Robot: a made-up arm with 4 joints. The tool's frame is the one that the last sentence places. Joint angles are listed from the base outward.
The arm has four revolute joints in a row. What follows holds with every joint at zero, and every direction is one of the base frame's. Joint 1 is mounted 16.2 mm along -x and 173.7 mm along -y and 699.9 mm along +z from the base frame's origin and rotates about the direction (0.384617, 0.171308, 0.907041), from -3.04 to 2.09 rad. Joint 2 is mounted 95.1 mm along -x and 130.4 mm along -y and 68.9 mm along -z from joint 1 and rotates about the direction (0.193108, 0.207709, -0.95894), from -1.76 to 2.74 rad. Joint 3 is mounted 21.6 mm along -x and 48.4 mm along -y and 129.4 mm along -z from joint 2 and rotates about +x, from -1.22 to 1.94 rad. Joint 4 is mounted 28.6 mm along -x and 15.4 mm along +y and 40.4 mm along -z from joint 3 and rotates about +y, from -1.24 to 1.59 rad. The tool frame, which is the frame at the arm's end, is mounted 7.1 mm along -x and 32.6 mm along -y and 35.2 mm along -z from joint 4; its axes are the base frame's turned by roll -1.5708, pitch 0 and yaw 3.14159 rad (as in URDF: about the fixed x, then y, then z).
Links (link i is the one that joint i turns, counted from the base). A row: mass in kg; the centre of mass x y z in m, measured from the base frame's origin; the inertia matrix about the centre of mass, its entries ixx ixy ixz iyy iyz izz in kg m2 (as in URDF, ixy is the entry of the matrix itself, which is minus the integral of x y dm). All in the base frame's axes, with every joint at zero. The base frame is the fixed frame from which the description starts. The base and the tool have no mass.
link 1: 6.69; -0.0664 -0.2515 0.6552; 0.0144 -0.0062 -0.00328 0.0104 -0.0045 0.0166
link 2: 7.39; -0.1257 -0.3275 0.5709; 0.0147 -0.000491 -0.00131 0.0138 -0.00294 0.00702
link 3: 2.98; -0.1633 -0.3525 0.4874; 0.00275 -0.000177 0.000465 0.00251 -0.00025 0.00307
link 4: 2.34; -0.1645 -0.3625 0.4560; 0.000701 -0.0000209 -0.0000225 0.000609 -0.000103 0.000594
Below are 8 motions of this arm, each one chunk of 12 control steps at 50 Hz.
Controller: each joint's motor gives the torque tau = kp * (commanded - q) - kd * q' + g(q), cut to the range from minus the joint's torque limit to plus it. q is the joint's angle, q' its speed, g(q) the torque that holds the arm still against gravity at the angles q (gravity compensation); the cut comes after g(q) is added. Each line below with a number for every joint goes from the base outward.
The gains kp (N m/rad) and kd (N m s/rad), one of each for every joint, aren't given. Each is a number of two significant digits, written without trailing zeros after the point. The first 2 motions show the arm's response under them.
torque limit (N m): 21 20 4.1 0.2
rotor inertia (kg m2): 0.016 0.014 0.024 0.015
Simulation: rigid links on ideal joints. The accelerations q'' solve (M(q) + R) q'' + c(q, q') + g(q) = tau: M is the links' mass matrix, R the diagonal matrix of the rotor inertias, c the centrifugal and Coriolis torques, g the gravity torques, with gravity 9.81 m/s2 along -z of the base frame. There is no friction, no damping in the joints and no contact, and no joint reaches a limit. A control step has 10 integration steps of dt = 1/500 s. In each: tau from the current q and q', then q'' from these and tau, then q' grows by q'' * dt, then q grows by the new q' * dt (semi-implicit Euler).
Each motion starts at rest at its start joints. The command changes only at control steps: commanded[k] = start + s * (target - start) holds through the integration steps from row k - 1 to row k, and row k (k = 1, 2, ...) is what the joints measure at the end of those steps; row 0 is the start. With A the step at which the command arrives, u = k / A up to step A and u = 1 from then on. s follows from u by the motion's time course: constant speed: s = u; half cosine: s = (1 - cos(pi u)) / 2; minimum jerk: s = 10 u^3 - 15 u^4 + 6 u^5; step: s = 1 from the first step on.
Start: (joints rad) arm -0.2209 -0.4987 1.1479 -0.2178
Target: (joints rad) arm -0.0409 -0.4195 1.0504 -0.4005
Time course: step
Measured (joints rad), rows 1 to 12:
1: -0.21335 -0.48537 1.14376 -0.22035
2: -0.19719 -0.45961 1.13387 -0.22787
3: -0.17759 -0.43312 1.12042 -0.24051
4: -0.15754 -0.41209 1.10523 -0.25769
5: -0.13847 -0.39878 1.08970 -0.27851
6: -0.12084 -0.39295 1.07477 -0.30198
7: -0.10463 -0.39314 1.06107 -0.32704
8: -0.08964 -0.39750 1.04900 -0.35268
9: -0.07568 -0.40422 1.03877 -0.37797
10: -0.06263 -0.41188 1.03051 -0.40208
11: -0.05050 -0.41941 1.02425 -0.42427
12: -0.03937 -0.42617 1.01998 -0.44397
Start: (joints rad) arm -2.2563 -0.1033 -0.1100 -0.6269
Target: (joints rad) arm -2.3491 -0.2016 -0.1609 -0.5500
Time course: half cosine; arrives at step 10
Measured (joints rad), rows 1 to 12:
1: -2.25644 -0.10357 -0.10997 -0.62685
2: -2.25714 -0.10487 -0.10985 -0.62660
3: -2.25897 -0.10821 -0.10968 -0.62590
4: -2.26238 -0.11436 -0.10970 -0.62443
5: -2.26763 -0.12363 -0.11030 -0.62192
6: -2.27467 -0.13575 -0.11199 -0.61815
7: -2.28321 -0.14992 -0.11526 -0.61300
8: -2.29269 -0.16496 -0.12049 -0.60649
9: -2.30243 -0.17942 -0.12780 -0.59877
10: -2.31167 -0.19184 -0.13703 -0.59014
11: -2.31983 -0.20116 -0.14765 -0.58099
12: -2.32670 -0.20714 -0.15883 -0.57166
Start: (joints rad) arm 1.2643 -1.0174 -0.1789 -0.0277
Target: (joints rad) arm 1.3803 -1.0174 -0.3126 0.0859
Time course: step
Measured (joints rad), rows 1 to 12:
1: 1.26731 -1.01374 -0.18491 -0.02538
2: 1.27436 -1.00644 -0.19960 -0.01911
3: 1.28378 -0.99881 -0.21992 -0.00935
4: 1.29438 -0.99294 -0.24320 0.00330
5: 1.30541 -0.98986 -0.26723 0.01818
6: 1.31643 -0.98979 -0.29027 0.03456
7: 1.32723 -0.99239 -0.31102 0.05171
8: 1.33772 -0.99702 -0.32862 0.06890
9: 1.34785 -1.00294 -0.34251 0.08546
10: 1.35760 -1.00946 -0.35247 0.10080
11: 1.36693 -1.01595 -0.35853 0.11439
12: 1.37575 -1.02197 -0.36091 0.12583

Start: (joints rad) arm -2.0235 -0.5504 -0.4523 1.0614
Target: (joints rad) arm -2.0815 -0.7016 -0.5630 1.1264
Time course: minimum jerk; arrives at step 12
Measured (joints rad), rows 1 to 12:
1: -2.02353 -0.55047 -0.45230 1.06141
2: -2.02375 -0.55100 -0.45233 1.06146
3: -2.02454 -0.55285 -0.45252 1.06167
4: -2.02634 -0.55716 -0.45318 1.06221
5: -2.02955 -0.56494 -0.45487 1.06330
6: -2.03434 -0.57673 -0.45828 1.06518
7: -2.04060 -0.59244 -0.46418 1.06806
8: -2.04793 -0.61126 -0.47319 1.07206
9: -2.05570 -0.63179 -0.48562 1.07723
10: -2.06316 -0.65227 -0.50135 1.08349
11: -2.06961 -0.67097 -0.51972 1.09065
12: -2.07456 -0.68651 -0.53962 1.09844

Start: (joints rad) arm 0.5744 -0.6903 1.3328 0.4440
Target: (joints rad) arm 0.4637 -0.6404 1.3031 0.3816
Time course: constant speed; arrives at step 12
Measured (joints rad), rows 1 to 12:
1: 0.57425 -0.69020 1.33263 0.44391
2: 0.57370 -0.68984 1.33202 0.44357
3: 0.57255 -0.68911 1.33082 0.44285
4: 0.57061 -0.68792 1.32892 0.44163
5: 0.56777 -0.68621 1.32632 0.43983
6: 0.56393 -0.68398 1.32308 0.43736
7: 0.55905 -0.68122 1.31932 0.43420
8: 0.55310 -0.67795 1.31519 0.43032
9: 0.54611 -0.67422 1.31088 0.42574
10: 0.53814 -0.67006 1.30655 0.42049
11: 0.52926 -0.66554 1.30237 0.41462
12: 0.51955 -0.66070 1.29848 0.40820

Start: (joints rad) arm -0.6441 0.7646 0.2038 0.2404
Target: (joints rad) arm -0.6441 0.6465 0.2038 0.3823
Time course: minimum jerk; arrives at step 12
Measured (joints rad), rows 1 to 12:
1: -0.64411 0.76456 0.20381 0.24042
2: -0.64423 0.76422 0.20393 0.24055
3: -0.64461 0.76300 0.20431 0.24106
4: -0.64545 0.76012 0.20517 0.24238
5: -0.64687 0.75482 0.20664 0.24502
6: -0.64888 0.74661 0.20872 0.24954
7: -0.65128 0.73542 0.21122 0.25637
8: -0.65378 0.72169 0.21378 0.26580
9: -0.65593 0.70630 0.21590 0.27784
10: -0.65732 0.69049 0.21710 0.29225
11: -0.65757 0.67557 0.21696 0.30852
12: -0.65652 0.66265 0.21529 0.32601

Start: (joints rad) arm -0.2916 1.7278 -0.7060 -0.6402
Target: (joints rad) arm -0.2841 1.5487 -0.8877 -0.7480
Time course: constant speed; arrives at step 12
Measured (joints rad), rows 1 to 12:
1: -0.29178 1.72711 -0.70645 -0.64029
2: -0.29232 1.72475 -0.70809 -0.64067
3: -0.29324 1.72012 -0.71155 -0.64152
4: -0.29446 1.71293 -0.71728 -0.64304
5: -0.29581 1.70319 -0.72559 -0.64542
6: -0.29712 1.69108 -0.73662 -0.64882
7: -0.29823 1.67692 -0.75033 -0.65338
8: -0.29899 1.66110 -0.76654 -0.65918
9: -0.29932 1.64405 -0.78494 -0.66629
10: -0.29914 1.62617 -0.80511 -0.67470
11: -0.29847 1.60784 -0.82657 -0.68438
12: -0.29731 1.58938 -0.84881 -0.69524

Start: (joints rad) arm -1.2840 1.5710 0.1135 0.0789
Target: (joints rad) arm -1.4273 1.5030 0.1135 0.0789
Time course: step
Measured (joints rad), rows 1 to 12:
1: -1.29066 1.56519 0.11469 0.07932
2: -1.30605 1.55224 0.11701 0.08021
3: -1.32606 1.53633 0.11923 0.08119
4: -1.34751 1.52064 0.12050 0.08200
5: -1.36820 1.50729 0.12039 0.08247
6: -1.38674 1.49742 0.11886 0.08253
7: -1.40241 1.49136 0.11616 0.08220
8: -1.41500 1.48883 0.11274 0.08154
9: -1.42461 1.48916 0.10916 0.08064
10: -1.43157 1.49153 0.10594 0.07962
11: -1.43627 1.49508 0.10350 0.07858
12: -1.43915 1.49906 0.10212 0.07761

